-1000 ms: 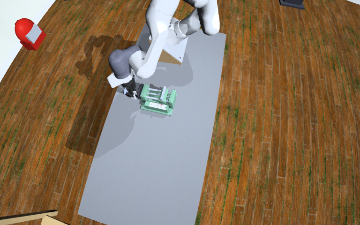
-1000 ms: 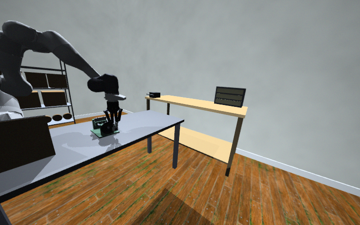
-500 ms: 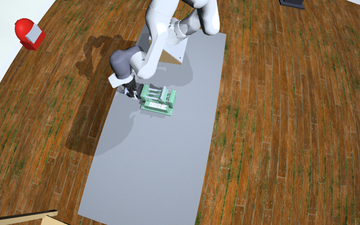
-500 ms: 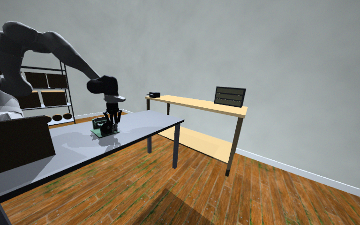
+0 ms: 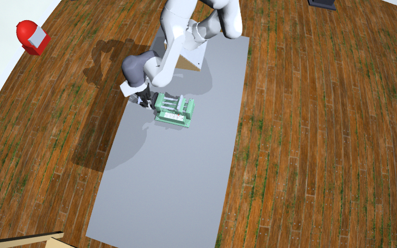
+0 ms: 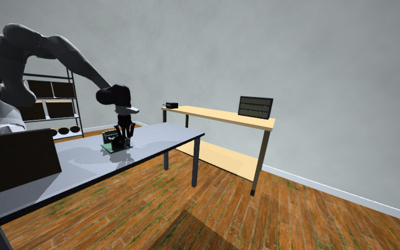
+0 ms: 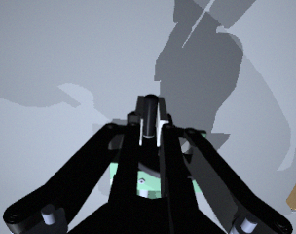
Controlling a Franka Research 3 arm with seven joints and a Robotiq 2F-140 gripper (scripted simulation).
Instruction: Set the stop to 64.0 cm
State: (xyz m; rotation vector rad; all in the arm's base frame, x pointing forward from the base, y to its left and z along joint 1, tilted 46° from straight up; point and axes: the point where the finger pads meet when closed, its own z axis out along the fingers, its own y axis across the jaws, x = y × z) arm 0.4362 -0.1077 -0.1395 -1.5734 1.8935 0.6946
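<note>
Now: hand 20 mm to the right of the dark handwheel and 10 mm above it. From my hand the other things lie so: stop carriage: 180 mm to the left, 20 mm above, 10 mm ahead.
</note>
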